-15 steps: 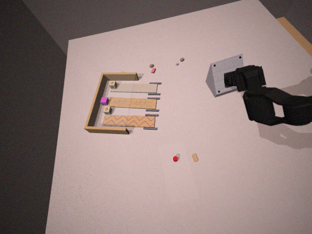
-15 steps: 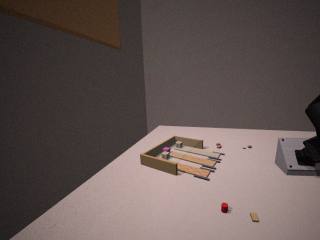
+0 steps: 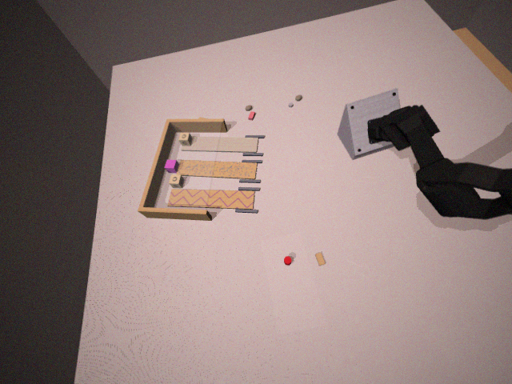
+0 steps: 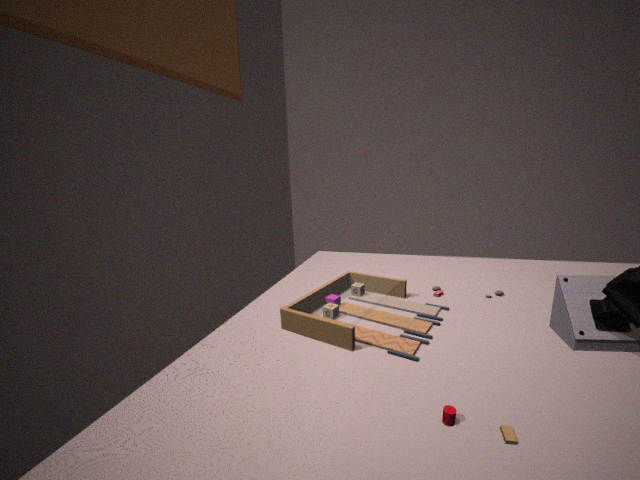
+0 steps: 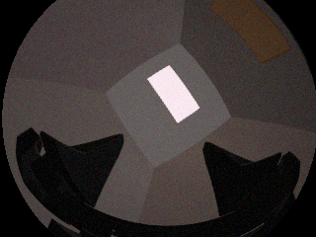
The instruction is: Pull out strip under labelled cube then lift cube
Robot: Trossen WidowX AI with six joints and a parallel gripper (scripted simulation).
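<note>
The pink block lies 67 cm below my gripper tip, 53 cm to the right of it and 42 cm ahead of it.
</note>
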